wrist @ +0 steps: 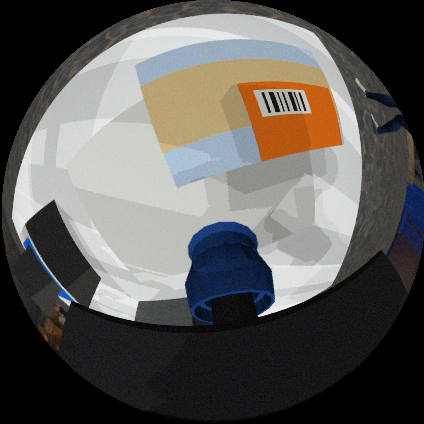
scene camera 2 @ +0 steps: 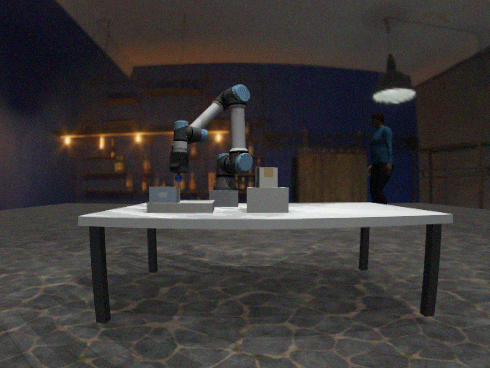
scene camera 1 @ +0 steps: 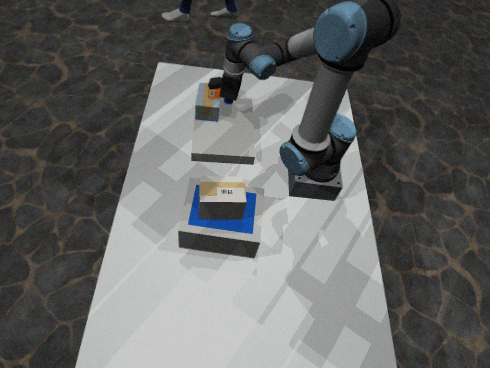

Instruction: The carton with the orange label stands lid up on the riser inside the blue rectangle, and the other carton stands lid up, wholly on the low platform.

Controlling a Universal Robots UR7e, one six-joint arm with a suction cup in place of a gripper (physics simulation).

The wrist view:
my suction cup: 224, 259
carton with orange label: 216, 105, on a low platform
riser with blue rectangle: 45, 232
low platform: 120, 175
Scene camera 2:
riser with blue rectangle: 259, 200
low platform: 184, 206
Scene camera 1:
carton with orange label: 208, 101
riser with blue rectangle: 240, 237
